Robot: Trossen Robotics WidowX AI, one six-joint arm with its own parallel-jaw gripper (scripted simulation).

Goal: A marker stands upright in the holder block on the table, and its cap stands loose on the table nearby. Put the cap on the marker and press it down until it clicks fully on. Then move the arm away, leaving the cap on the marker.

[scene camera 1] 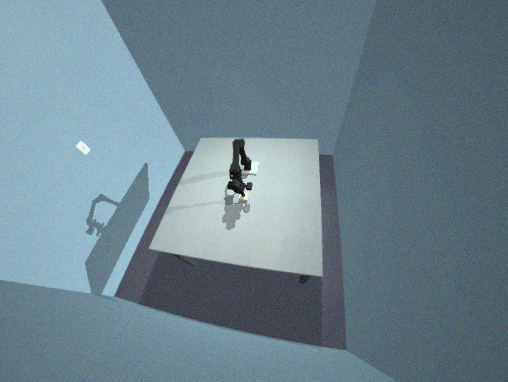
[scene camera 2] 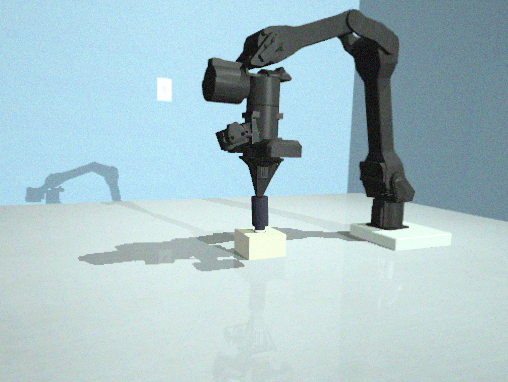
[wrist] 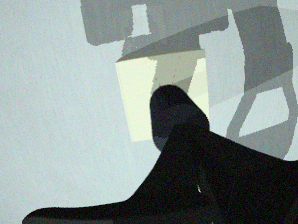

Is my gripper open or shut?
Shut.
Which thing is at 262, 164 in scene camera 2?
My gripper.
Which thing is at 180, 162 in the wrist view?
My gripper.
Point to a dark cap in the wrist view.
169, 106
